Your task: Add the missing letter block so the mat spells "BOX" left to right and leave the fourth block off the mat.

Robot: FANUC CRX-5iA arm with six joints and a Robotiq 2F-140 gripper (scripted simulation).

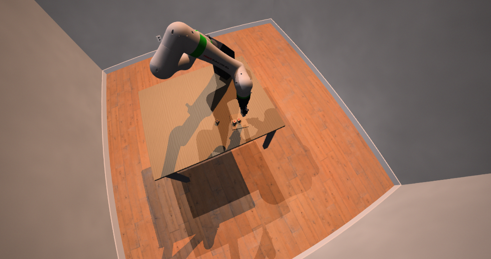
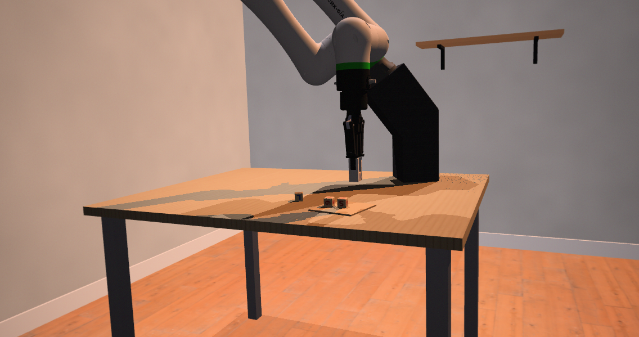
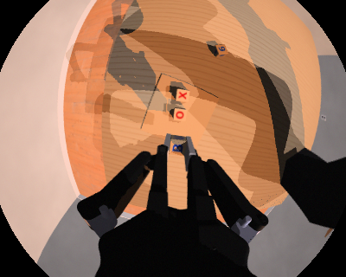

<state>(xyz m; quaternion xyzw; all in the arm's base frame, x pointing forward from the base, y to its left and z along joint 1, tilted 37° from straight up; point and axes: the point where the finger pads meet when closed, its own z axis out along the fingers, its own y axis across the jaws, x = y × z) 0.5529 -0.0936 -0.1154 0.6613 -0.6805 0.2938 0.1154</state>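
Right now the thin mat is 4 cm to the right of my hand and 11 cm below it.
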